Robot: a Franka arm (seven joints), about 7 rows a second.
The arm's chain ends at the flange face. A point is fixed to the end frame.
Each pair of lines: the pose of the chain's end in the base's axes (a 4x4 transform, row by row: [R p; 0 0 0 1], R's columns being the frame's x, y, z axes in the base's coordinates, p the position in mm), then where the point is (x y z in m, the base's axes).
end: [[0.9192, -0.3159, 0.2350, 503.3], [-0.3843, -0.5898, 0.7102, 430.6], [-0.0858, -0.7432, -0.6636, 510.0], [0, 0, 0, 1]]
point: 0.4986 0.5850 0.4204
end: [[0.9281, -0.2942, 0.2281, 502.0], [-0.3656, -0.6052, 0.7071, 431.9], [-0.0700, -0.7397, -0.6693, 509.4], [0, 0, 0, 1]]
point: 0.4951 0.5851 0.4179
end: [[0.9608, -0.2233, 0.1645, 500.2], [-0.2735, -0.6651, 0.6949, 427.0], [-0.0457, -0.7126, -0.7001, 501.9], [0, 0, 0, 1]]
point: 0.4792 0.5744 0.4032
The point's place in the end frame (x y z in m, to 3 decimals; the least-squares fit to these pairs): -0.056 -0.023 0.168
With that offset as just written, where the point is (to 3 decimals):
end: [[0.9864, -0.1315, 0.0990, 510.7], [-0.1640, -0.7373, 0.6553, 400.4], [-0.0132, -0.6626, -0.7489, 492.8], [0, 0, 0, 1]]
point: 0.475 0.537 0.383
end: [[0.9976, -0.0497, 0.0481, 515.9], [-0.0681, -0.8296, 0.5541, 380.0], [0.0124, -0.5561, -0.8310, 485.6], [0, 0, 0, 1]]
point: 0.469 0.496 0.358
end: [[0.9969, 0.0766, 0.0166, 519.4], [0.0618, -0.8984, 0.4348, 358.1], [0.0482, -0.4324, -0.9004, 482.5], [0, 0, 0, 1]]
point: 0.465 0.448 0.338
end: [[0.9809, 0.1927, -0.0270, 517.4], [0.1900, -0.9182, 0.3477, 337.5], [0.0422, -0.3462, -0.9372, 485.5], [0, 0, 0, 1]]
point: 0.454 0.406 0.334
